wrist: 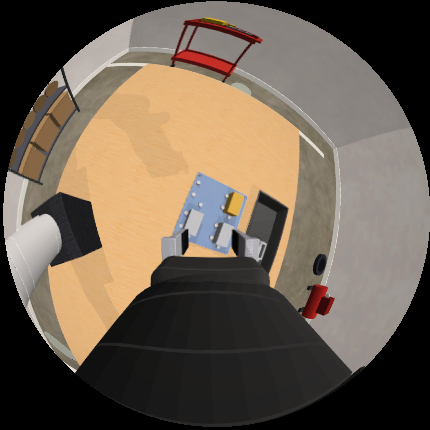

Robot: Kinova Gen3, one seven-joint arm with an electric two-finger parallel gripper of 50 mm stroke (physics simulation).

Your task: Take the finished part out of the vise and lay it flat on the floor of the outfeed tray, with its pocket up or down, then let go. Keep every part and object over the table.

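Seen in the pictures: gripper, fingertip midpoint: (209,238); arm's base, origin of the base link: (48,234).
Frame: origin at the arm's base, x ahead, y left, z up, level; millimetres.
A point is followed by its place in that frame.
My gripper (209,238) {x 318, y 105, z 97 mm} is open, with nothing between its fingers. It hangs above the table, over the near edge of the blue board. The outfeed tray (262,220) {x 559, y 193, z -137 mm}, dark with raised walls, lies to the right of the board. A small light grey part (262,250) {x 561, y 99, z -105 mm} with a rectangular pocket outline shows inside the tray, toward its near end. The right finger partly covers it, and whether it lies fully flat is hard to tell. The vise does not show in this view.
The blue board (212,191) {x 373, y 227, z -141 mm} with small pegs carries a yellow block (233,204) {x 429, y 203, z -105 mm} and two grey blocks (194,222) {x 339, y 128, z -105 mm} (223,234) {x 422, y 118, z -105 mm}. A black block-shaped body (75,227) {x 73, y 39, z -27 mm} with a white cylinder stands at the left. A red cart (205,62) stands beyond the table's far edge.
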